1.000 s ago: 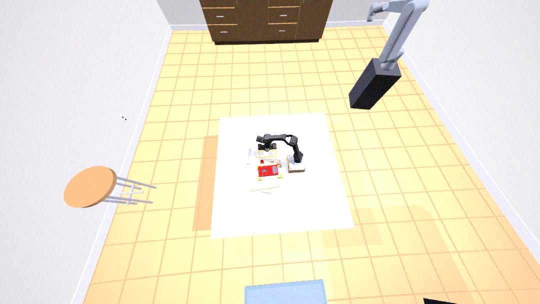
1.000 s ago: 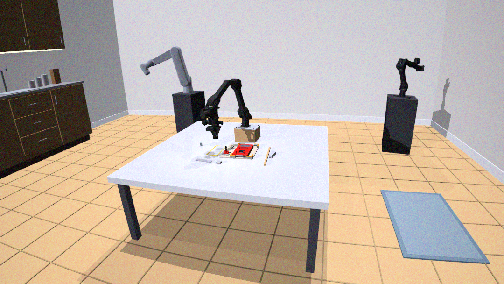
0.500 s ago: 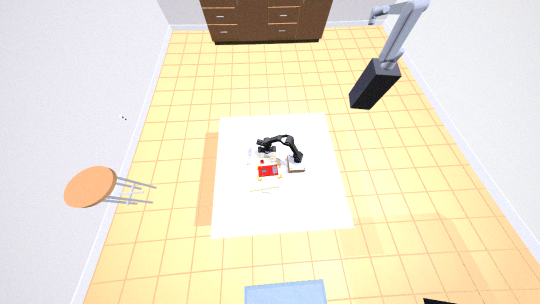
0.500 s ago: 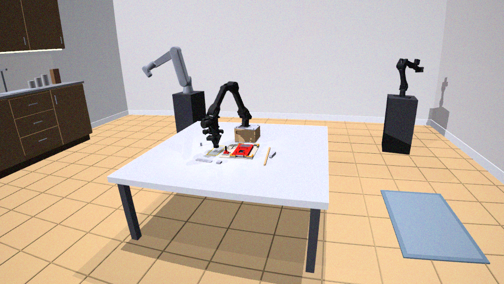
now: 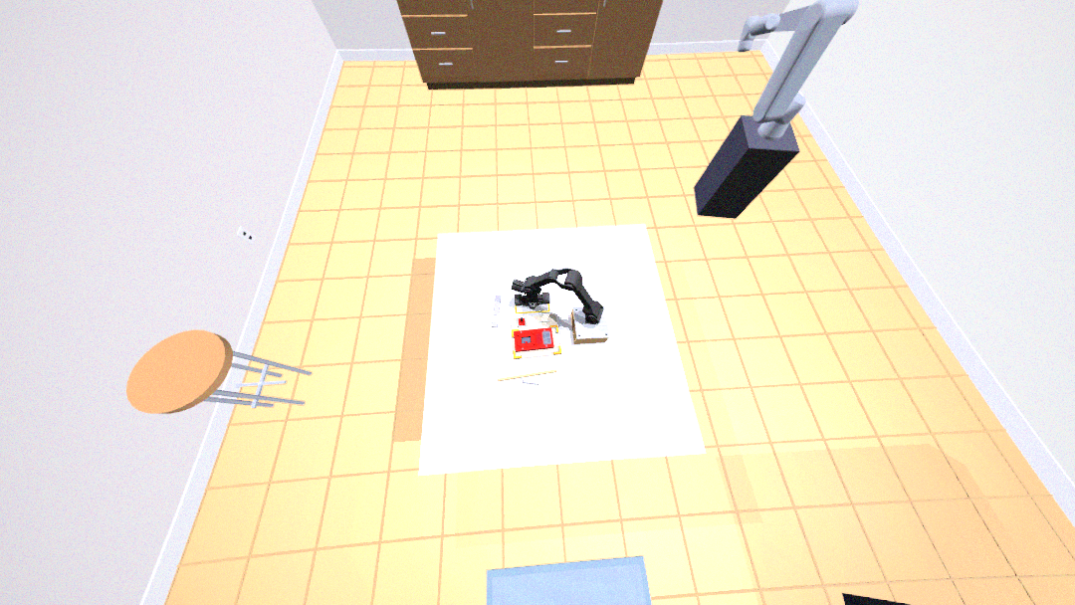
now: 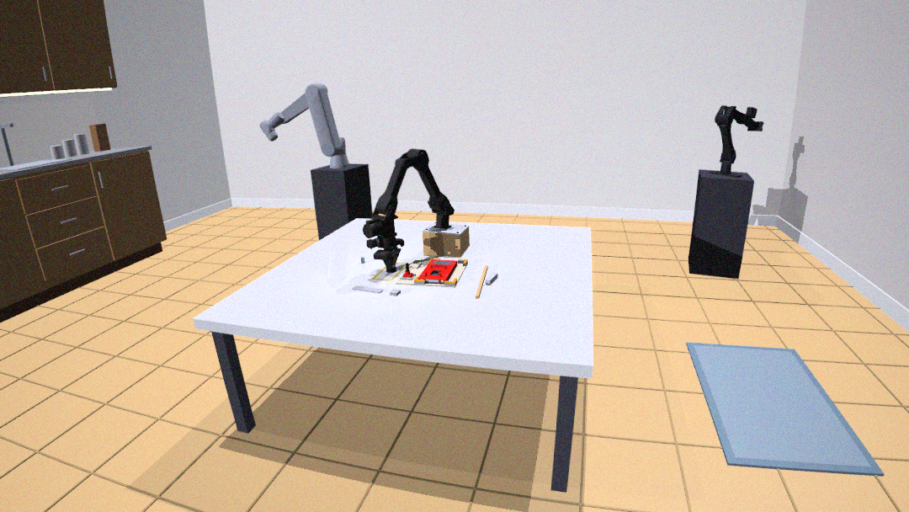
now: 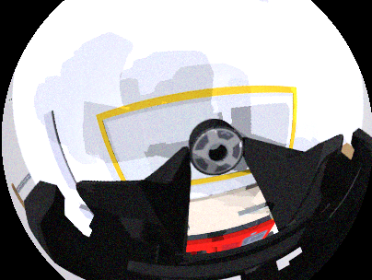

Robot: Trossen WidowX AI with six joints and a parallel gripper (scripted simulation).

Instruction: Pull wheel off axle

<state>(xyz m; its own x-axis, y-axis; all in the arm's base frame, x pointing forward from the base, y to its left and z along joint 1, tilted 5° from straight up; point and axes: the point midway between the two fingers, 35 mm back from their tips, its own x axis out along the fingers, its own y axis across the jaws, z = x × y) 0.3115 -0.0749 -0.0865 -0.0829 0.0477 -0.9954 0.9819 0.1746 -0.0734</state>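
Right now my gripper tip is right at the grey wheel. Round my gripper tip: flat grey bar 200 mm ahead, 20 mm to the left, 10 mm below; grey block 190 mm ahead, 130 mm to the left; wooden stick 380 mm to the left, 20 mm behind.
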